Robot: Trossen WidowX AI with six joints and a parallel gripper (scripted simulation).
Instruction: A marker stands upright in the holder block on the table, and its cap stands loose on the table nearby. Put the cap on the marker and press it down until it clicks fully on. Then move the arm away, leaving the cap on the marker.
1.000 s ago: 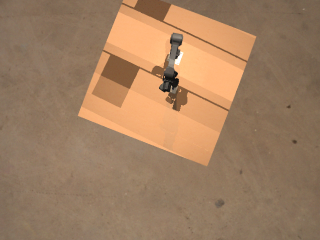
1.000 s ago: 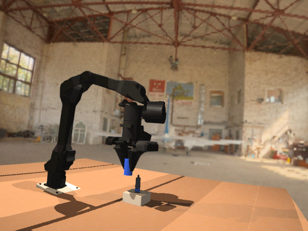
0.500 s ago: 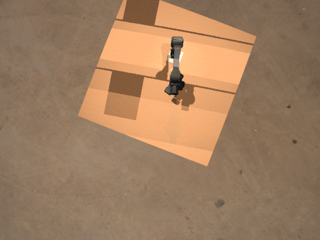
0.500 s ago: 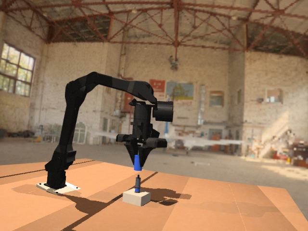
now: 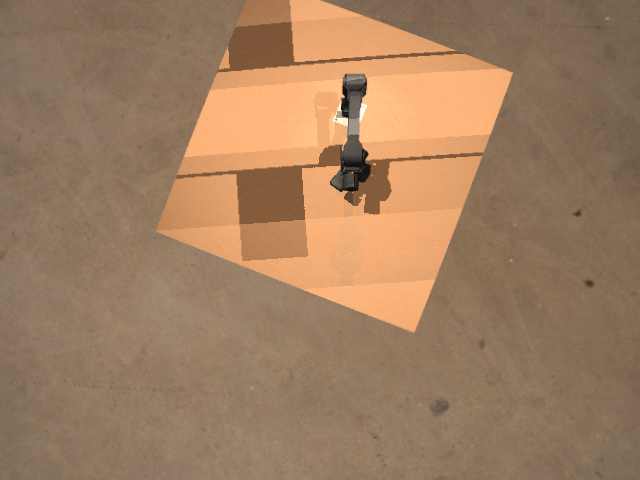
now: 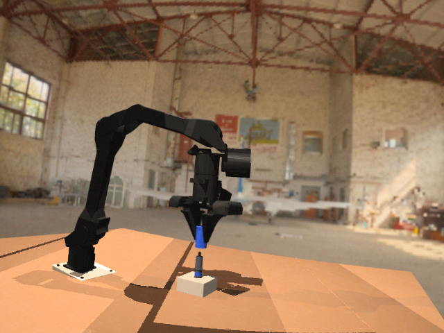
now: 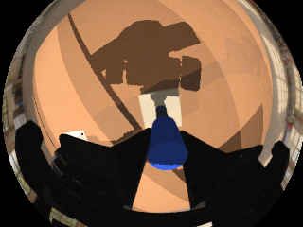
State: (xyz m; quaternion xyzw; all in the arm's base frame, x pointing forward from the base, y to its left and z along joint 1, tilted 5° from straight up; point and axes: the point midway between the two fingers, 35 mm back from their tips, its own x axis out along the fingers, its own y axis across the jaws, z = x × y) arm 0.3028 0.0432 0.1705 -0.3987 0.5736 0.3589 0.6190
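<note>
Now: gripper tip 10 cm above the white holder block. Also, from my gripper tip: blue marker cap: 1 cm above.
</note>
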